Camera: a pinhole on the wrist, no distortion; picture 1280 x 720 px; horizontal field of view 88.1 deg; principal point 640.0 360.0 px. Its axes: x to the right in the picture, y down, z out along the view. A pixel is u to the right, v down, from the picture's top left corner.
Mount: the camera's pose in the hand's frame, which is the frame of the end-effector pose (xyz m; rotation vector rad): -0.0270 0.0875 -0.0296 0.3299 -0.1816 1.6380
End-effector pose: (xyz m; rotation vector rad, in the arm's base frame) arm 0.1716 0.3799 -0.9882 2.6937 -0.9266 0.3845
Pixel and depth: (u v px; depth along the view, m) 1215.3 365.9 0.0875
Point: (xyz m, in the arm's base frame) 0.0830 0.2670 -1.0465
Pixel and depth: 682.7 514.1 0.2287
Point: 0.1441 0.3278 -1.1844
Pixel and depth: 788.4 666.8 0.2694
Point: 0.0856 0.3295 -1.2583
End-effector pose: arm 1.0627 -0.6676 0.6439 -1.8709 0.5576 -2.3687
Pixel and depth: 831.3 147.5 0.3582
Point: 1.3355 -0.8577 0.7895
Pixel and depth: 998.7 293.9 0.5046
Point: 1.5212 -0.9891 0.7365
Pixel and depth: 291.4 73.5 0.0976
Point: 1.0941 -0.6973 0.6746
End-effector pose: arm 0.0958 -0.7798 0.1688 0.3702 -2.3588 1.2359
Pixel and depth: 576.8 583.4 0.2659
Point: 0.1244 -0.9753 0.0353
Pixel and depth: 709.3 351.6 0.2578
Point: 0.0217 -0.9449 0.0357
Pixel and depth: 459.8 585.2 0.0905
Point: 0.1084 -0.8016 0.0970
